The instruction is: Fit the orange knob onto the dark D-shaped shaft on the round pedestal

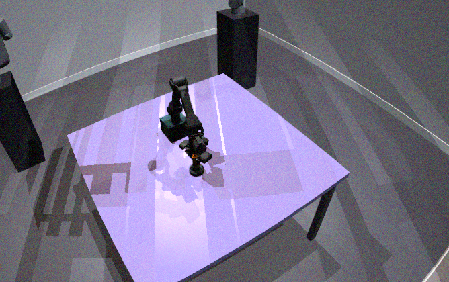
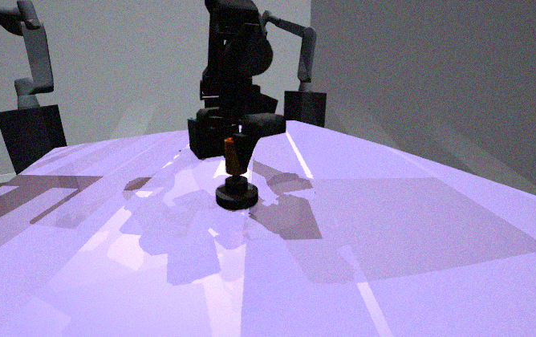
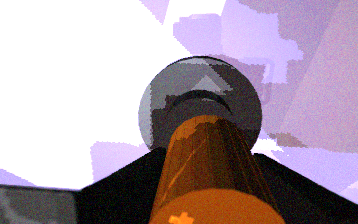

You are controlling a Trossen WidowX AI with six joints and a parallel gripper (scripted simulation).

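My gripper tip is 2 cm below the orange knob. Round my gripper tip: dark round pedestal 4 cm below.
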